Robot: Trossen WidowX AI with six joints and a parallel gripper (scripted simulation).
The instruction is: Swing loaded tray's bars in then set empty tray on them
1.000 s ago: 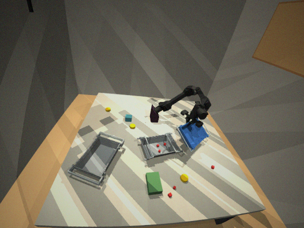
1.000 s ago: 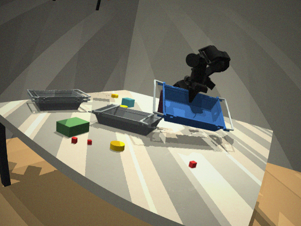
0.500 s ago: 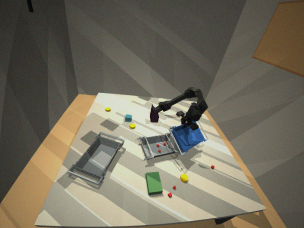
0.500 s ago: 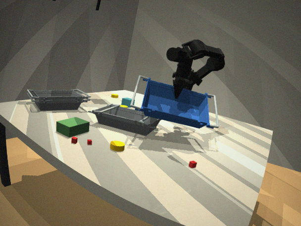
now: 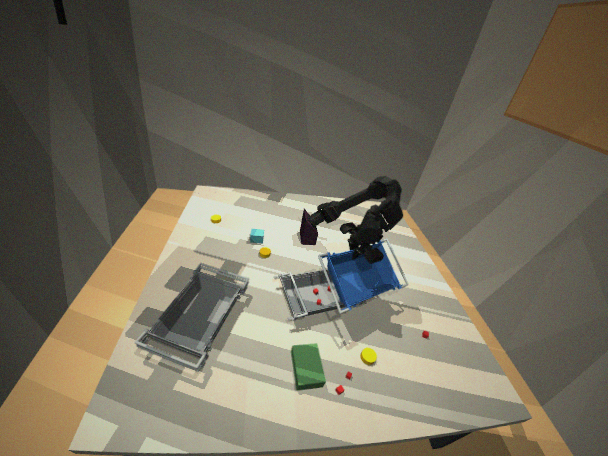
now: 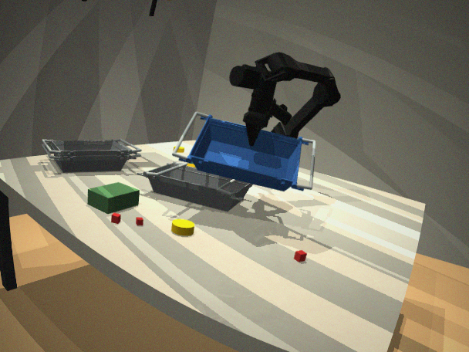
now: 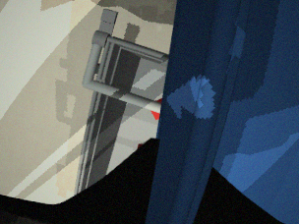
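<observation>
Now: gripper tip 7 cm short of the blue tray and 4 cm to the right of it. Also, from my gripper tip: cyan cube: 24 cm behind, 39 cm to the right, 15 cm below; then green block: 35 cm ahead, 15 cm to the right, 15 cm below.
</observation>
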